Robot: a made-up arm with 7 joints. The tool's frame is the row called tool.
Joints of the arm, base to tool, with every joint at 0 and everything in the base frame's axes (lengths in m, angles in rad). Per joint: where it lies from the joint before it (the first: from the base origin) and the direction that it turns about. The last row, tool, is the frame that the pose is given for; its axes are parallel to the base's.
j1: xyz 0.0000 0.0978 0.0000 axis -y
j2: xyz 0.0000 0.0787 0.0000 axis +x
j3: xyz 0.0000 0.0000 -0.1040 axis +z
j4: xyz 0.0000 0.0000 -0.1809 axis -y
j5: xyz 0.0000 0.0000 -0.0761 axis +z
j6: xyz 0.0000 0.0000 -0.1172 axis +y
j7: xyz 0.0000 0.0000 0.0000 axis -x
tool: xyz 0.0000 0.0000 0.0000
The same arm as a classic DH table. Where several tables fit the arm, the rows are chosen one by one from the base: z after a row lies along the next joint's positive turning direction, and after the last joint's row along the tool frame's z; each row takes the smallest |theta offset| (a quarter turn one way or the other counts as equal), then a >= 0, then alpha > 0; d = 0 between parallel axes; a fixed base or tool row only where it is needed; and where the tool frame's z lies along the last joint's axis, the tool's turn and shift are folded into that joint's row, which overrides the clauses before.
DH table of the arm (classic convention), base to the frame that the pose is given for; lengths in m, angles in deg. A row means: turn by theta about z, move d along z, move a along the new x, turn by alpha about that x. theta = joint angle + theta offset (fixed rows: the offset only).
base (fixed): d 0; theta_offset 0; a 0; alpha 90
j1: d -0.1765; theta_offset 90; a 0; alpha 90
j2: d 0; theta_offset 90; a 0; alpha 90
j3: d -0.2849; theta_offset 90; a 0; alpha 90
j4: d 0; theta_offset 0; a 0; alpha -90
j5: d -0.1933; theta_offset 0; a 0; alpha -90
j6: d 0; theta_offset -90; a 0; alpha 90
j7: d 0; theta_offset 90; a 0; alpha 90
tool (fixed): d 0; theta_offset -90; a 0; alpha 0

